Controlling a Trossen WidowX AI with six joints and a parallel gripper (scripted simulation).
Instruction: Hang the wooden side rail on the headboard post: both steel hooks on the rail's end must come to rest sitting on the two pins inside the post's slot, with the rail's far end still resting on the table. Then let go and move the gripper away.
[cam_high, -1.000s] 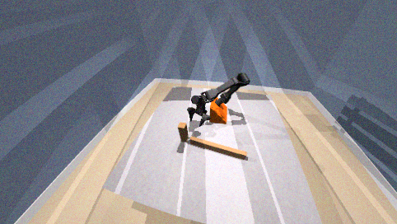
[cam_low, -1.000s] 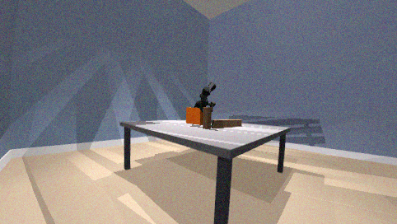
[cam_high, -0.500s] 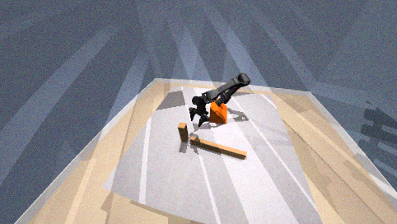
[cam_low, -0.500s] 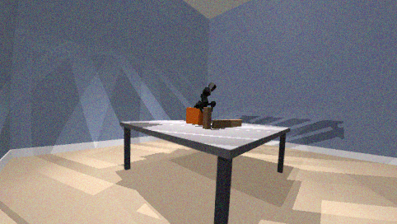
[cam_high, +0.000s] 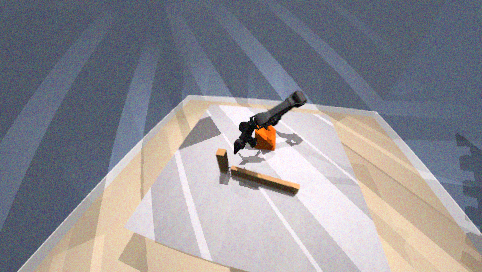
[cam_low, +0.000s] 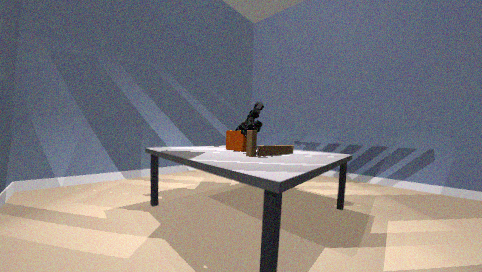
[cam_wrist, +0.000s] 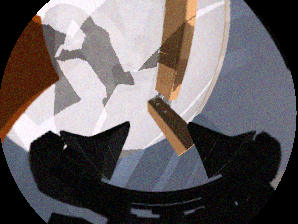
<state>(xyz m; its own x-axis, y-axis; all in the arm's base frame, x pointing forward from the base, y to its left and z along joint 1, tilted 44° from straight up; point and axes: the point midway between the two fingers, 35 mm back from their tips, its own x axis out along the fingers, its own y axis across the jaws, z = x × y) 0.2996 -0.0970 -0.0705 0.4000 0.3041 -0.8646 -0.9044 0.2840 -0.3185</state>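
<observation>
Right now the wooden headboard post is 70 mm to the right of my gripper tip, 60 mm ahead of it and 50 mm below it.
</observation>
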